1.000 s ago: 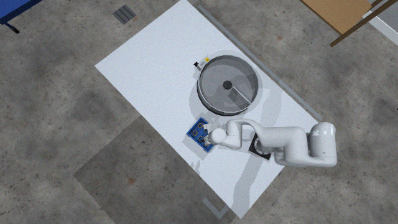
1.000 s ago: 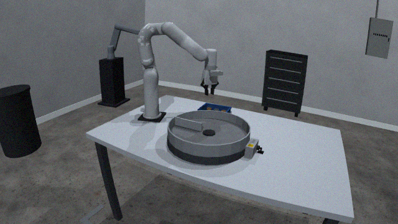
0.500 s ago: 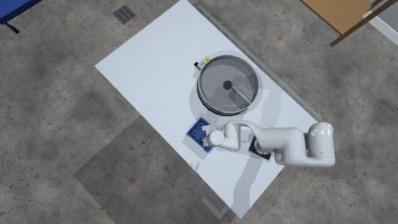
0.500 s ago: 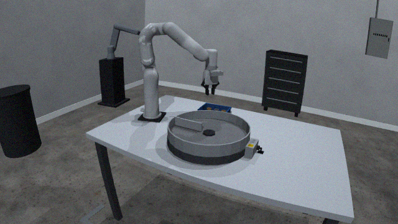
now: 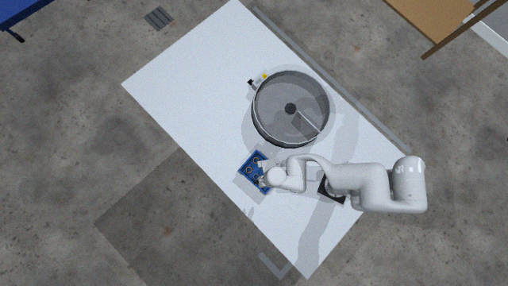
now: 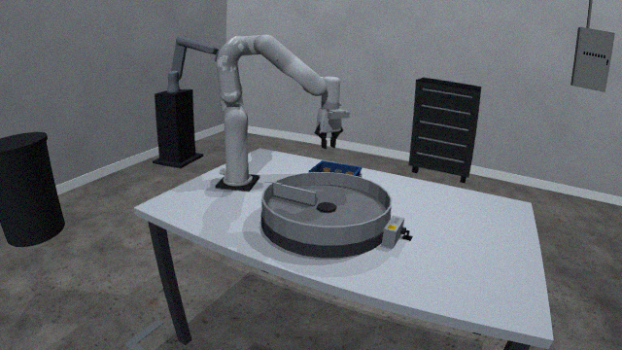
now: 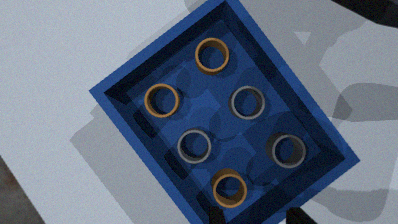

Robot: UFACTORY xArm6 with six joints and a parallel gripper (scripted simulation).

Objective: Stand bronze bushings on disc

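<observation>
My gripper is now 5 cm short of the blue crate, 3 cm to the left of it and 13 cm above it. Also, from my hand: turntable disc (12 cm ahead, 41 cm to the right, 10 cm below).
</observation>
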